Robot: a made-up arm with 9 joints. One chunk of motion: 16 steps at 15 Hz.
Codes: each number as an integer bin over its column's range. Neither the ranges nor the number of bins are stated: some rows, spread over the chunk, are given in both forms.
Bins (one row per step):
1: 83 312 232 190 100 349
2: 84 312 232 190 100 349
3: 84 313 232 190 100 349
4: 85 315 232 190 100 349
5: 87 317 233 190 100 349
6: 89 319 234 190 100 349
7: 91 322 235 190 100 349
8: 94 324 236 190 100 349
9: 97 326 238 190 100 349
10: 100 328 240 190 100 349
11: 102 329 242 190 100 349
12: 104 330 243 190 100 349
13: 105 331 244 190 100 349
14: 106 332 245 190 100 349
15: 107 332 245 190 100 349
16: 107 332 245 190 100 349
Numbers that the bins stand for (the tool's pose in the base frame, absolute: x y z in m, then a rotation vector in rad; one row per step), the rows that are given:
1: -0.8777 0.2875 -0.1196 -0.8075 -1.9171 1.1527
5: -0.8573 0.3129 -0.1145 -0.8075 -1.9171 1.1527
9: -0.8065 0.3587 -0.0890 -0.8075 -1.9171 1.1527
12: -0.7708 0.3791 -0.0636 -0.8075 -1.9171 1.1527
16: -0.7556 0.3892 -0.0534 -0.8075 -1.9171 1.1527
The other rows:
2: -0.8726 0.2875 -0.1196 -0.8075 -1.9171 1.1527
3: -0.8726 0.2926 -0.1196 -0.8075 -1.9171 1.1527
4: -0.8675 0.3027 -0.1196 -0.8075 -1.9171 1.1527
6: -0.8472 0.3231 -0.1094 -0.8075 -1.9171 1.1527
7: -0.8370 0.3384 -0.1043 -0.8075 -1.9171 1.1527
8: -0.8217 0.3485 -0.0992 -0.8075 -1.9171 1.1527
10: -0.7912 0.3689 -0.0789 -0.8075 -1.9171 1.1527
11: -0.7810 0.3740 -0.0687 -0.8075 -1.9171 1.1527
13: -0.7658 0.3841 -0.0585 -0.8075 -1.9171 1.1527
14: -0.7607 0.3892 -0.0534 -0.8075 -1.9171 1.1527
15: -0.7556 0.3892 -0.0534 -0.8075 -1.9171 1.1527

